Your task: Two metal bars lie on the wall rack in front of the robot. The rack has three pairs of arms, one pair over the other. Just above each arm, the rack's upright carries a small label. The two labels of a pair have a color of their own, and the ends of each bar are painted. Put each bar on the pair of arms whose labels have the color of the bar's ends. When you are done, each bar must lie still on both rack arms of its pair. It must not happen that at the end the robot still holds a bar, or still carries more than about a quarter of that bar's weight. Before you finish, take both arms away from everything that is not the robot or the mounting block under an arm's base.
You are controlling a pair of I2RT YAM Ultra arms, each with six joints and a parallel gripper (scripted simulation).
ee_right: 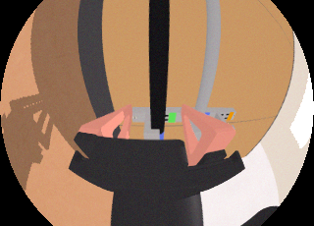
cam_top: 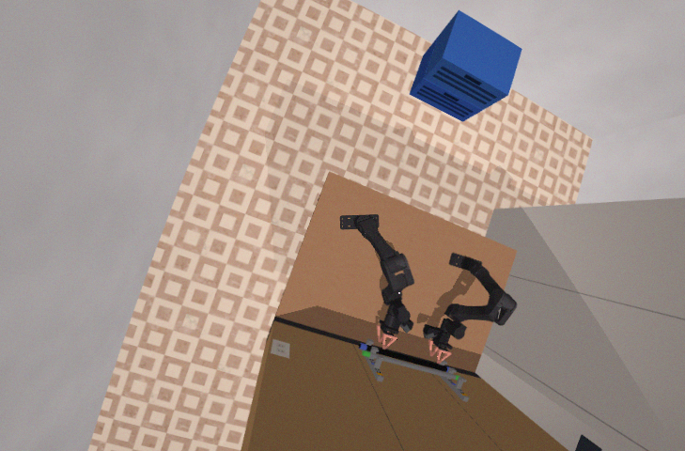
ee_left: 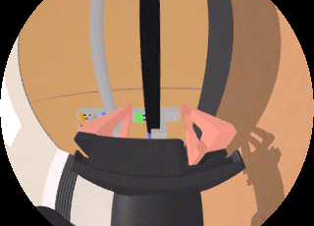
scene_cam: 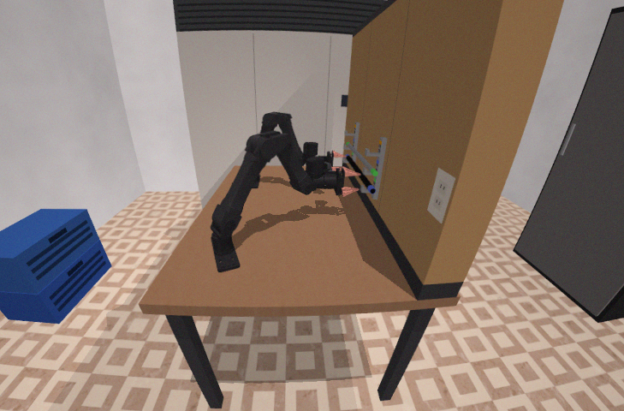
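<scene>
The black bar is 15 cm to the left of my right hand and 4 cm ahead of it. Round my right hand: brown wall panel: 27 cm above, 14 cm ahead, 10 cm to the left; then black baseboard: 12 cm below, 10 cm to the left, 7 cm ahead.
Now: left hand 150 mm to the left of the black bar, 40 mm short of it and 10 mm below it. Also, from my left hand: brown wall panel: 280 mm above, 200 mm to the right, 140 mm ahead; then black baseboard: 200 mm to the right, 120 mm below, 70 mm ahead.
</scene>
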